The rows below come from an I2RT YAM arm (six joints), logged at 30 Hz.
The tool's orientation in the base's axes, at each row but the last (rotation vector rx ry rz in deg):
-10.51 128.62 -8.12
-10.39 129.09 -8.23
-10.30 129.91 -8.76
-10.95 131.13 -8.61
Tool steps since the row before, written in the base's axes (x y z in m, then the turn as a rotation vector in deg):
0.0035 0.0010 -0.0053 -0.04 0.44 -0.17
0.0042 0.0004 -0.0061 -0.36 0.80 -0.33
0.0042 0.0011 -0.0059 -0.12 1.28 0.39
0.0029 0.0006 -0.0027 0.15 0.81 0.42
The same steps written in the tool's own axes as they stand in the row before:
0.0017 0.0016 0.0060 0.07 0.46 0.06
0.0019 0.0011 0.0071 0.33 0.87 -0.10
0.0015 0.0018 0.0069 -0.45 1.20 -0.41
0.0000 0.0008 0.0039 -0.56 0.71 -0.20

